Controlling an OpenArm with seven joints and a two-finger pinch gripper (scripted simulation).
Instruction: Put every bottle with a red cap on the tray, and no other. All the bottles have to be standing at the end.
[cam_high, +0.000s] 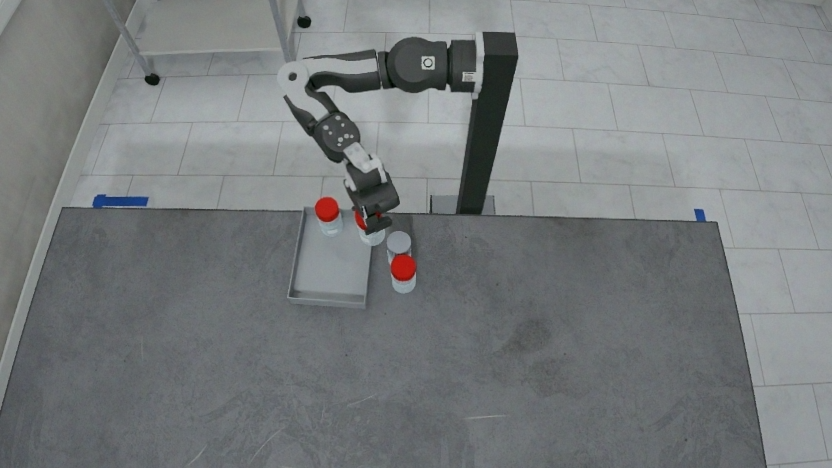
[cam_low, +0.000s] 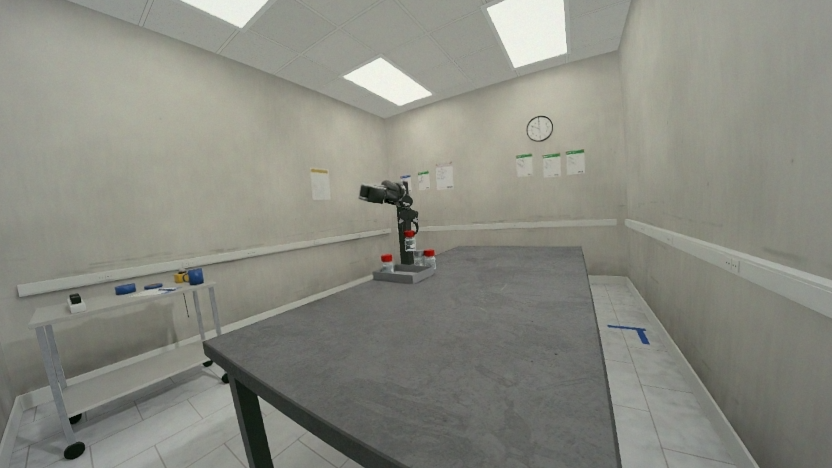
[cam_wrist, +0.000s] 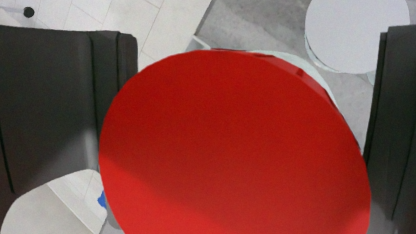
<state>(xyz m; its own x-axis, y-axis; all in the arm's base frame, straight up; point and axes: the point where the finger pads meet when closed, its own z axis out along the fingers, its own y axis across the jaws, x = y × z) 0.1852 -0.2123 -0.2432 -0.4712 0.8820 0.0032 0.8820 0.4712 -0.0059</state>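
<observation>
The grey tray lies 1 cm ahead of my hand, 10 cm to the right of it and 19 cm below it. Also, from my hand: grey-capped bottle: 1 cm ahead, 6 cm to the left, 16 cm below.
</observation>
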